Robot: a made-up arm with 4 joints. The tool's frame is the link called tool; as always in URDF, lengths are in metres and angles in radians.
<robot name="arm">
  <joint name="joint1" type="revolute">
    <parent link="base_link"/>
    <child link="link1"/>
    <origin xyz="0 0 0.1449"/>
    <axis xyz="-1 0 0"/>
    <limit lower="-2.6" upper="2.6"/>
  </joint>
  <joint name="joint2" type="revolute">
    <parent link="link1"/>
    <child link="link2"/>
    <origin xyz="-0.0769 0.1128 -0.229"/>
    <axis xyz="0 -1 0"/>
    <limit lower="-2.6" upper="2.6"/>
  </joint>
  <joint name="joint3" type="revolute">
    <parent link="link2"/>
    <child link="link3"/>
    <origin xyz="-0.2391 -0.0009 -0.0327"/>
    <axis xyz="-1 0 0"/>
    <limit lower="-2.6" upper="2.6"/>
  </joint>
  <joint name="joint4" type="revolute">
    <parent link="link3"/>
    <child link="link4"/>
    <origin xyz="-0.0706 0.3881 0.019"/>
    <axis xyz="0 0 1"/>
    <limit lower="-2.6" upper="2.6"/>
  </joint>
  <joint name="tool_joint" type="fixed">
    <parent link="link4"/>
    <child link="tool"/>
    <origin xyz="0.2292 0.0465 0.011"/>
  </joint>
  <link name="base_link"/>
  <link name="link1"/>
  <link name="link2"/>
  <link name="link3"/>
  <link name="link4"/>
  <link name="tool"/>
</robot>
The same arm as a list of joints. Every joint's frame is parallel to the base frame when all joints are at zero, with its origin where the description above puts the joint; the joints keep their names.
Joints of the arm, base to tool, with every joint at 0 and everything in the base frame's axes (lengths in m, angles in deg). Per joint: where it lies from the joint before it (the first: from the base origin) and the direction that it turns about. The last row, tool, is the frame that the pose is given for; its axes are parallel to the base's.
joint1: origin 0.0000 0.0000 0.1449 axis -x
joint2: origin -0.0769 0.1128 -0.2290 axis -y
joint3: origin -0.2391 -0.0009 -0.0327 axis -x
joint4: origin -0.0706 0.3881 0.0190 axis +z
tool: origin 0.2292 0.0465 0.0110
Joint limits (deg, base to tool): -148.97..148.97 -148.97..148.97 -148.97..148.97 -148.97..148.97

